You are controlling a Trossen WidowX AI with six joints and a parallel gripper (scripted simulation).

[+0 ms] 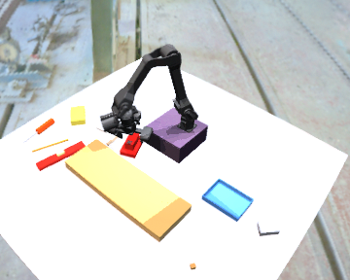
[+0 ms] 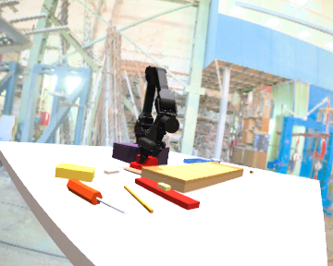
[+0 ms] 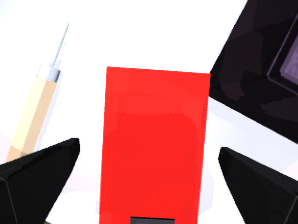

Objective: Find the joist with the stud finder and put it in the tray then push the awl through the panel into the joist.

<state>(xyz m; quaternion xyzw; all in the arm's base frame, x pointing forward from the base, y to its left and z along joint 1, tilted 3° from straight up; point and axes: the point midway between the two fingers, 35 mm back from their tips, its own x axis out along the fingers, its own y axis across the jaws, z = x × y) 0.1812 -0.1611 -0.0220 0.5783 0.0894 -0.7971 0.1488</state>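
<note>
The stud finder lies 2 cm ahead of my gripper tip, 1 cm to the left of it and 1 cm above it. Round my gripper tip: tan-handled pointed tool: 9 cm to the right, 2 cm below, 1 cm behind; then small white piece: 18 cm to the right, 3 cm below, 1 cm ahead; then red level: 25 cm ahead, 20 cm to the right, 2 cm below.
</note>
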